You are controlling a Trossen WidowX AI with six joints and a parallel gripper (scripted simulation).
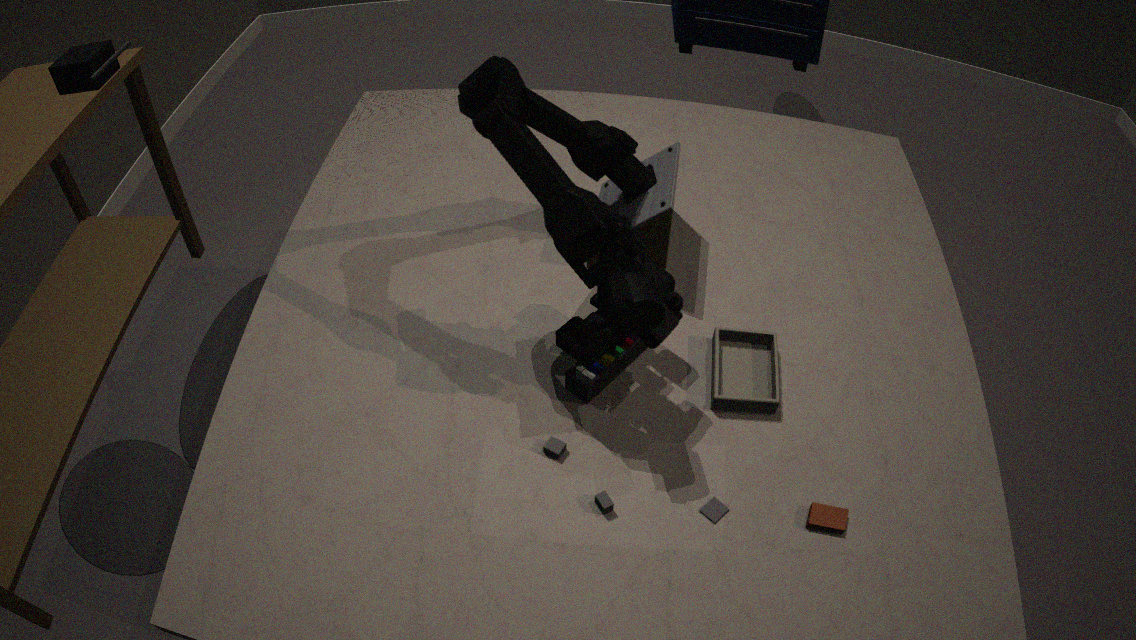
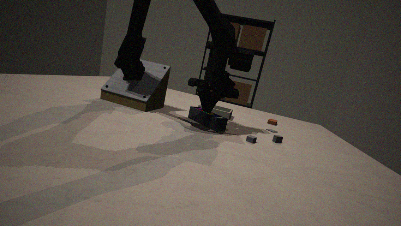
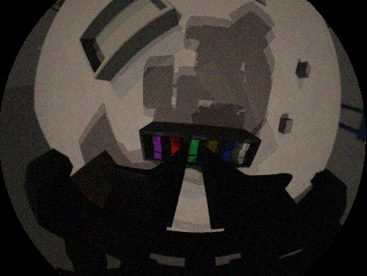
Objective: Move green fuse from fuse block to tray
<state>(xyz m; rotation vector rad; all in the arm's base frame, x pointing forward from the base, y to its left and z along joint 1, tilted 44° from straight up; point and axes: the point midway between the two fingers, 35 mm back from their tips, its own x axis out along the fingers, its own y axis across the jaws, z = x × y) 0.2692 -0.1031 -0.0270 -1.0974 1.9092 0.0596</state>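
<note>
Now: the green fuse 1 cm below my gripper tip. From my gripper tip the other things lie so: grey tray 20 cm to the left, 3 cm below, 3 cm ahead.
</note>
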